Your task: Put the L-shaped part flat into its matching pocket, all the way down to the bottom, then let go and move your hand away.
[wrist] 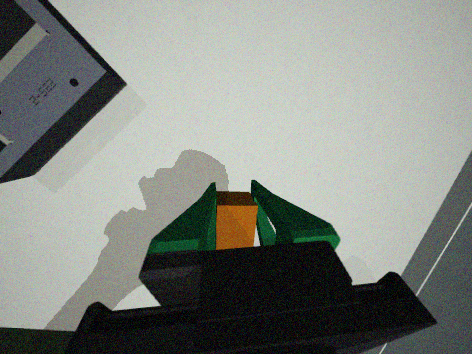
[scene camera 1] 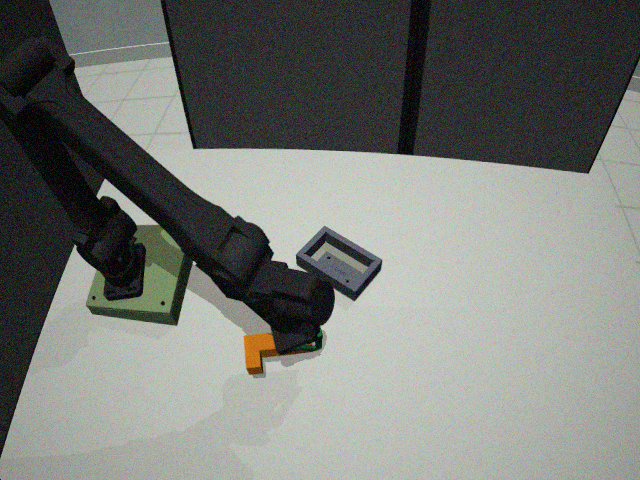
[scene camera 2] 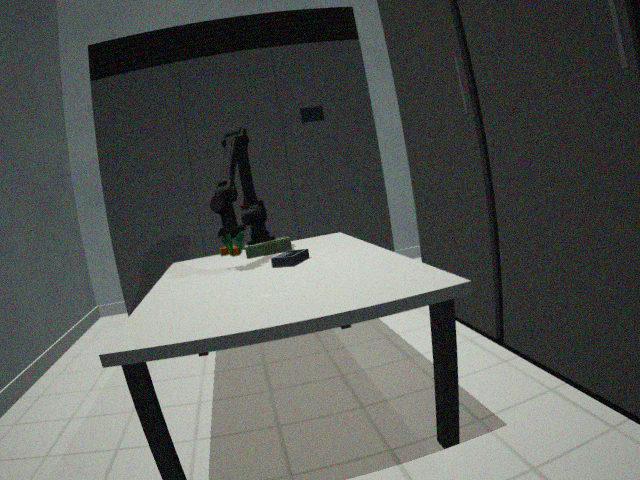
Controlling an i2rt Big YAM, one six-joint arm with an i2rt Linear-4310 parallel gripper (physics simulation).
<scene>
My gripper [scene camera 1: 315, 341] holds an orange L-shaped part [scene camera 1: 257, 346]; nothing else touches it.
The orange L-shaped part is seen too in the wrist view [wrist: 236, 213]. My gripper also shows in the wrist view [wrist: 233, 187].
</scene>
